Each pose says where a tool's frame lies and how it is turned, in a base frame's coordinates. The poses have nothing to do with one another.
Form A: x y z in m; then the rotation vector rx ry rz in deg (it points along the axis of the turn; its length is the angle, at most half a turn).
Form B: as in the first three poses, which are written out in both.
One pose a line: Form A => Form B
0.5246 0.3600 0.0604 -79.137 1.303 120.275 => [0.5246 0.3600 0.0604], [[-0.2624 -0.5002 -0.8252], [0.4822 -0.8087 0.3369], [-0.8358 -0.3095 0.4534]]
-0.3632 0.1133 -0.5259 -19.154 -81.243 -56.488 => [-0.3632 0.1133 -0.5259], [[-0.1443 0.7324 -0.6654], [-0.3687 0.5842 0.7230], [0.9183 0.3497 0.1857]]
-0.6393 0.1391 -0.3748 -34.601 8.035 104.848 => [-0.6393 0.1391 -0.3748], [[-0.2213 -0.9167 -0.3328], [0.8553 -0.3464 0.3854], [-0.4686 -0.1993 0.8606]]
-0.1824 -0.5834 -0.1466 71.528 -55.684 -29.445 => [-0.1824 -0.5834 -0.1466], [[0.5228 -0.1714 -0.8350], [-0.7867 0.2804 -0.5501], [0.3284 0.9445 0.0117]]
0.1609 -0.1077 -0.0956 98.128 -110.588 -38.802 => [0.1609 -0.1077 -0.0956], [[-0.1110 -0.7619 -0.6381], [-0.9936 0.0994 0.0542], [0.0221 0.6400 -0.7681]]
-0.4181 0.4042 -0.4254 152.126 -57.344 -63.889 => [-0.4181 0.4042 -0.4254], [[0.5180 -0.5366 -0.6661], [-0.6045 -0.7806 0.1588], [-0.6052 0.3204 -0.7287]]
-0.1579 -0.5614 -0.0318 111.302 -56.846 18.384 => [-0.1579 -0.5614 -0.0318], [[0.6438 -0.7486 -0.1584], [-0.5141 -0.2699 -0.8142], [0.5667 0.6056 -0.5586]]
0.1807 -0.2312 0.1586 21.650 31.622 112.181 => [0.1807 -0.2312 0.1586], [[-0.4286 -0.7593 0.4897], [0.9033 -0.3727 0.2126], [0.0211 0.5335 0.8456]]
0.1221 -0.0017 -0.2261 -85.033 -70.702 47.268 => [0.1221 -0.0017 -0.2261], [[0.2479 0.2857 -0.9257], [0.9646 0.0158 0.2632], [0.0898 -0.9582 -0.2717]]
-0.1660 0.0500 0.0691 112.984 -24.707 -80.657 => [-0.1660 0.0500 0.0691], [[0.3639 0.1105 -0.9249], [-0.6095 -0.7226 -0.3261], [-0.7043 0.6824 -0.1956]]
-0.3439 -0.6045 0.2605 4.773 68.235 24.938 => [-0.3439 -0.6045 0.2605], [[0.2986 -0.2839 0.9111], [0.3705 0.9143 0.1635], [-0.8795 0.2888 0.3783]]
